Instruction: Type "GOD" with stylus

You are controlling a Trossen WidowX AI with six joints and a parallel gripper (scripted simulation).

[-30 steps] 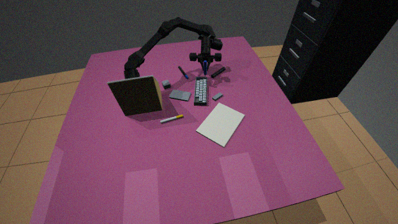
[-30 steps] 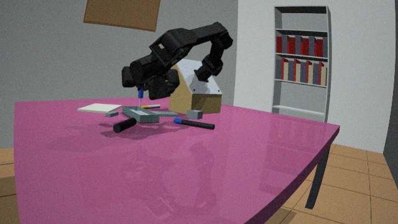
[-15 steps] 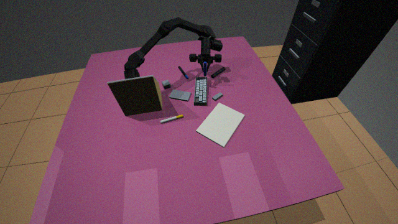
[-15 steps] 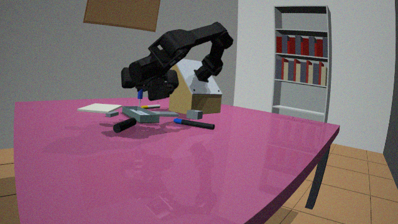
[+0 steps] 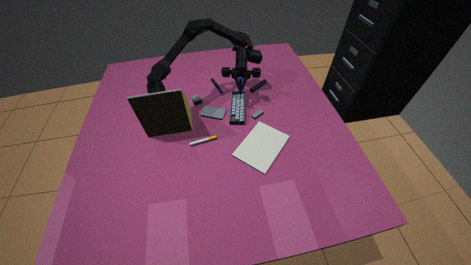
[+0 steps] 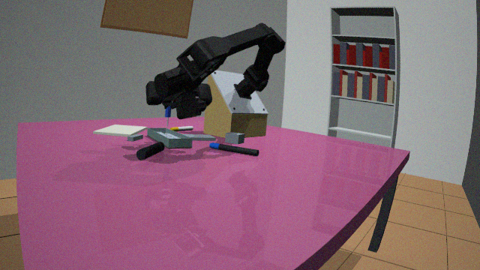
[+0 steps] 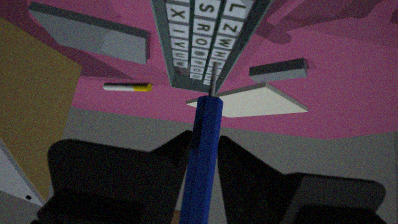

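Right now my gripper tip is 14 cm past the grey pad, 4 cm to the left of it and 10 cm above it. The rest, counted from my gripper tip: blue stylus 1 cm below; then black cylinder 12 cm ahead, 13 cm to the left, 9 cm below; then thin grey tip 5 cm below.
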